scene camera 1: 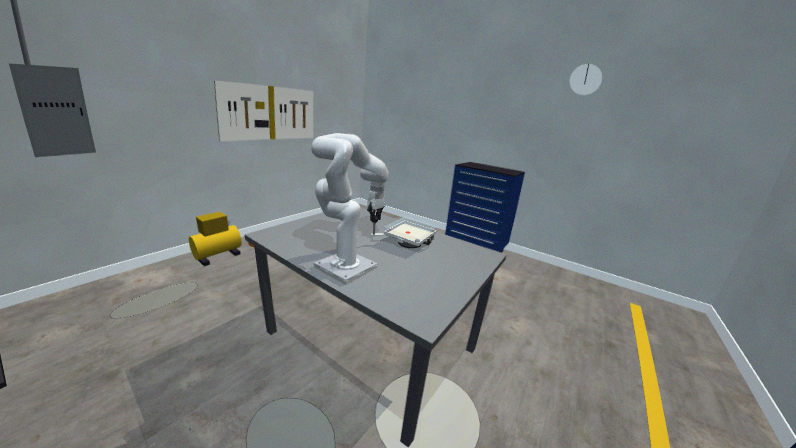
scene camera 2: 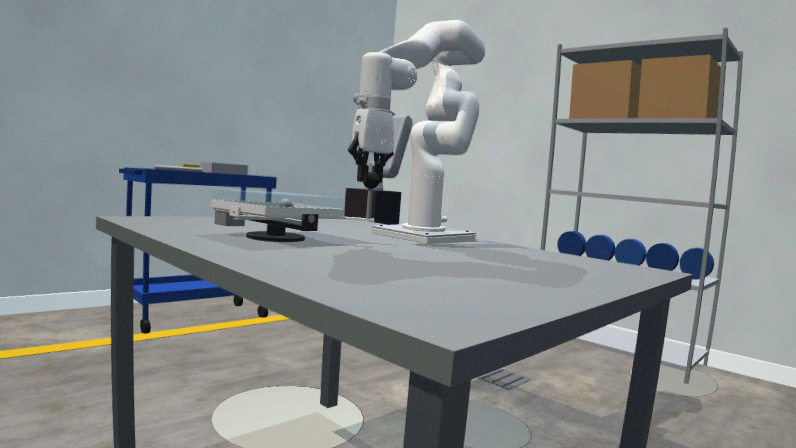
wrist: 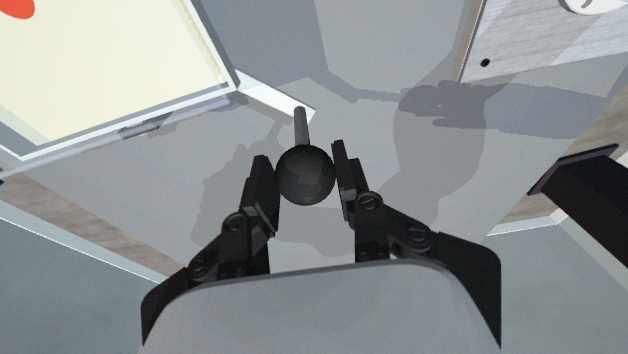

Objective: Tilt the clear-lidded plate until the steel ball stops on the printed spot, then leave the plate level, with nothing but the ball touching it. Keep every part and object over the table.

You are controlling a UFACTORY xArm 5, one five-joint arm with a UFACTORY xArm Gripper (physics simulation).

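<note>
The clear-lidded plate [scene camera 1: 421, 229] [scene camera 2: 253, 210] [wrist: 110, 75] stands on a round black foot [scene camera 2: 275, 236]. I cannot tell whether it is level. Its red printed spot [scene camera 1: 407, 232] [wrist: 16, 7] lies near the middle. The steel ball [scene camera 1: 417, 240] [scene camera 2: 286, 203] is off the spot, toward the plate's near right side in scene camera 1; it does not show in the wrist view. A white arm [wrist: 267, 95] runs from a plate corner to an upright rod [wrist: 301, 125] topped by a black knob [scene camera 2: 372, 179] [wrist: 305, 176]. My gripper [scene camera 1: 374, 218] [scene camera 2: 370, 176] [wrist: 303, 164] is shut on this knob.
A grey block [scene camera 2: 228, 218] and a black block [scene camera 2: 310, 222] hang at the plate's underside. The robot's base plate [scene camera 1: 328, 267] [scene camera 2: 389, 232] [wrist: 525, 45] is bolted to the table [scene camera 1: 423, 289] [scene camera 2: 445, 317]. A blue drawer cabinet [scene camera 1: 481, 205] stands beyond the table.
</note>
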